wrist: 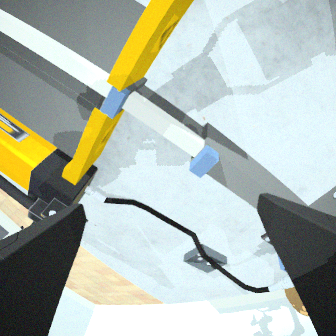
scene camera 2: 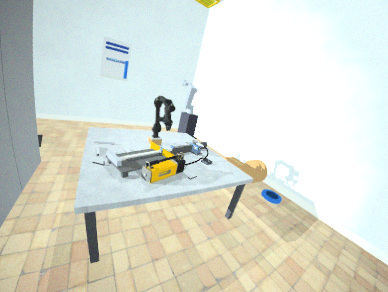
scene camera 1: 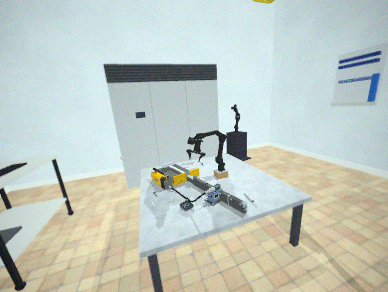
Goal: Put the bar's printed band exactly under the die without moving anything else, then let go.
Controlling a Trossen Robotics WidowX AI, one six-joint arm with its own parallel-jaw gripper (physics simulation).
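Pixels of known places: gripper, fingertip midpoint: [wrist: 171, 207] [scene camera 2: 168, 131] [scene camera 1: 194, 161]; arm's base, origin of the base link: [scene camera 2: 155, 136] [scene camera 1: 221, 169].
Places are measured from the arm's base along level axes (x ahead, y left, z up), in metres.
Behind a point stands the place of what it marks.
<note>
A long white bar [scene camera 1: 179, 169] @(x 0.372, y -0.280, z 0.002 m) [scene camera 2: 135, 157] @(x 0.394, y -0.392, z -0.005 m) [wrist: 150, 114] @(x 0.336, y -0.089, z 0.002 m) lies along the dark grey rail [scene camera 1: 205, 186] @(x 0.324, y 0.173, z -0.010 m) [wrist: 250, 175] @(x 0.303, y 0.062, z 0.000 m) and passes through the yellow crosspiece [wrist: 145, 47] @(x 0.278, y -0.139, z 0.018 m). A blue piece [wrist: 115, 101] @(x 0.342, y -0.129, z 0.025 m) sits at that crossing. A blue block [wrist: 204, 161] @(x 0.324, y -0.008, z 0.025 m) stands at the bar's near end. A slightly different pale stretch shows near this end; I cannot tell whether it is the printed band. I cannot identify the die for certain. My gripper [scene camera 1: 195, 159] @(x 0.294, y -0.059, z 0.158 m) [scene camera 2: 168, 129] @(x 0.294, y -0.059, z 0.158 m) [wrist: 171, 207] @(x 0.294, y -0.059, z 0.158 m) is open and empty, above the table and apart from the bar.
A yellow machine [scene camera 1: 159, 178] @(x 0.625, y -0.208, z 0.010 m) [scene camera 2: 165, 171] @(x 0.645, y -0.280, z -0.011 m) [wrist: 22, 157] @(x 0.548, y -0.212, z 0.014 m) stands beside the bar. A blue device [scene camera 1: 214, 194] @(x 0.353, y 0.345, z 0.008 m) [scene camera 2: 198, 148] @(x 0.370, y 0.306, z -0.006 m) stands by the rail. A black cable [wrist: 165, 216] @(x 0.521, y 0.081, z -0.063 m) crosses a small dark box [scene camera 1: 187, 205] @(x 0.550, y 0.251, z -0.065 m) [scene camera 2: 206, 161] @(x 0.542, y 0.270, z -0.069 m) [wrist: 218, 260] @(x 0.544, y 0.293, z -0.066 m). A thin rod [scene camera 1: 249, 198] @(x 0.106, y 0.473, z -0.057 m) lies on the table [scene camera 1: 165, 235] @(x 0.796, y 0.433, z -0.068 m).
</note>
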